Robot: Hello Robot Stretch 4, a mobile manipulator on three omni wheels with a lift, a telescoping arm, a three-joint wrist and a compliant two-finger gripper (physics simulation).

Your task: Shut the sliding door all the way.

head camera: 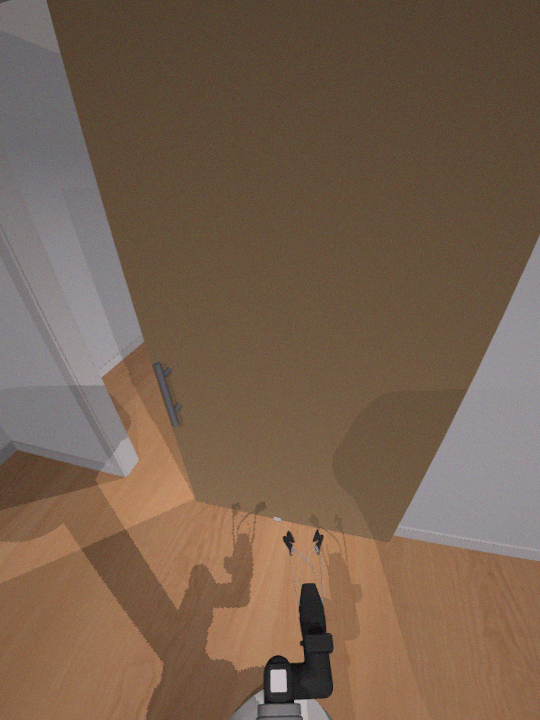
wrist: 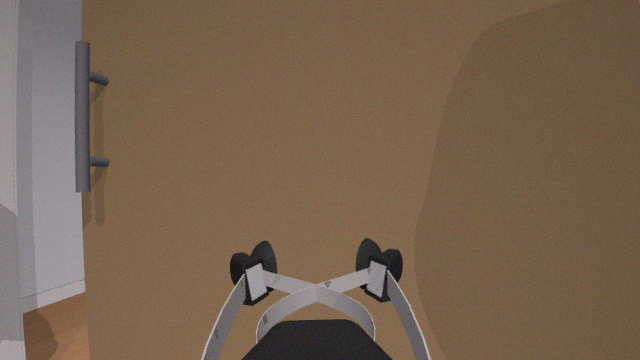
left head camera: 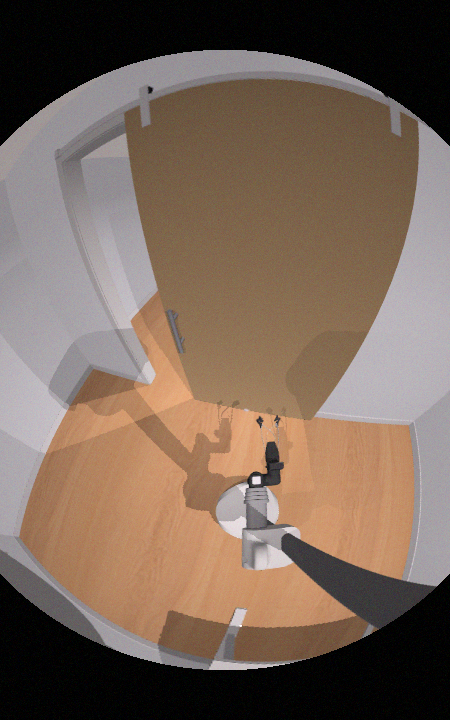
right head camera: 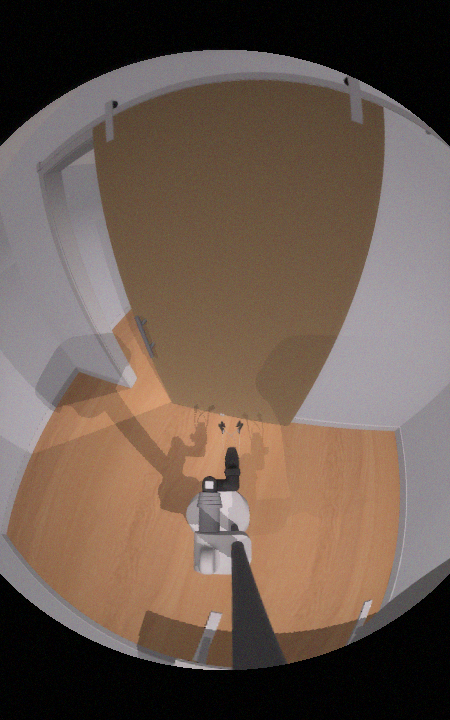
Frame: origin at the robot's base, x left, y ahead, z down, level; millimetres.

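Seen in the pictures: gripper, fingertip midpoint: [head camera: 302, 530] [wrist: 316, 259] [left head camera: 267, 415] [right head camera: 230, 420]; robot's base, link origin: [right head camera: 219, 513].
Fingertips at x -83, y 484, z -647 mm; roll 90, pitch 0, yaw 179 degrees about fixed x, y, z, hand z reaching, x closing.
Pixels of each thing's top centre, then the offset from my fingertips to it. "pt": a spot on its surface instead. Level surfaces: height alone.
- white door frame, surface spot: [left head camera: 98, 254] pt dy +721, dx +998, dz -651 mm
- grey vertical bar handle, surface spot: [wrist: 82, 117] [head camera: 168, 399] [left head camera: 176, 334] [right head camera: 145, 339] pt dy +385, dx +468, dz -198 mm
- small white piece, surface spot: [head camera: 277, 518] pt dy +350, dx +67, dz +645 mm
- wooden floor, surface height: dz +675 mm
The brown sliding door [head camera: 302, 261] [left head camera: 270, 223] [right head camera: 238, 223] [wrist: 280, 125] stands partly open. An opening shows at its left, between its left edge and the white door frame [head camera: 75, 314] [left head camera: 98, 254] [right head camera: 71, 265]. A grey vertical bar handle [head camera: 166, 394] [left head camera: 175, 331] [right head camera: 144, 336] [wrist: 82, 117] is near the door's left edge. My gripper [head camera: 303, 542] [left head camera: 268, 421] [right head camera: 230, 426] [wrist: 316, 259] is open and empty, with its fingers pointing at the door panel. It is to the right of the handle and lower than it in the wrist view, apart from the handle.
A rail [left head camera: 265, 75] [right head camera: 238, 76] with hangers carries the door at the top. A grey wall [head camera: 494, 436] [left head camera: 392, 318] [right head camera: 387, 318] is right of the door. A small white piece [head camera: 277, 518] sits on the floor at the door's lower edge. Shadows of the arm fall on the wooden floor [head camera: 465, 628].
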